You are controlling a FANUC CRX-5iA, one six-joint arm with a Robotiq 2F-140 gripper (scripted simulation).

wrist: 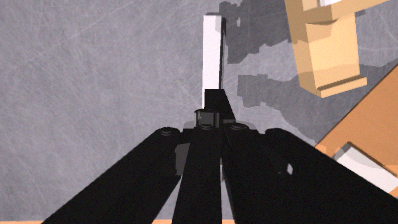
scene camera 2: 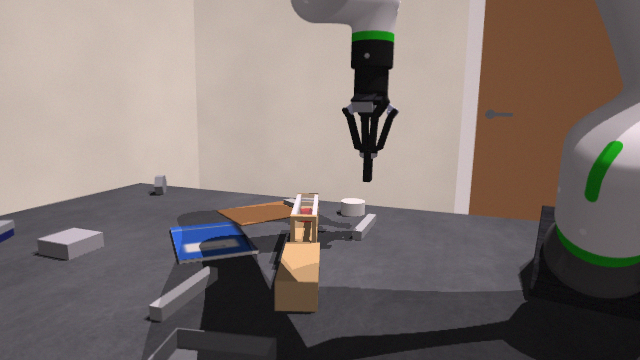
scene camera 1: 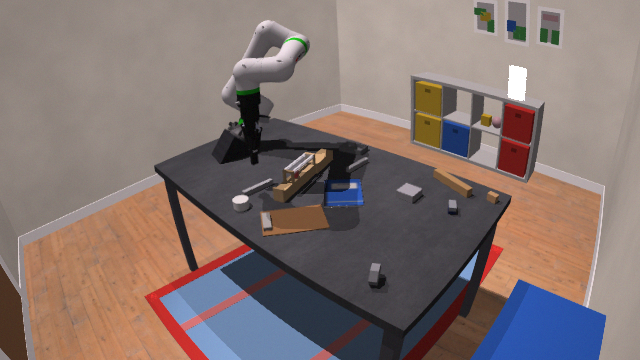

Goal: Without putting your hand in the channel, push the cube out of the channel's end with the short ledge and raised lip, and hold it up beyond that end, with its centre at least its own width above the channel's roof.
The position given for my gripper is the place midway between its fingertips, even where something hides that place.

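Observation:
I can see a wooden channel (scene camera 2: 297,281) (scene camera 1: 281,193), and there is a brown board (scene camera 1: 308,218) (scene camera 2: 247,215) as well. A grey block (scene camera 2: 69,244) is visible to me too, though in the wrist view the block is out of frame. My own gripper (scene camera 2: 367,181) (wrist: 213,105) (scene camera 1: 254,163) is in sight.

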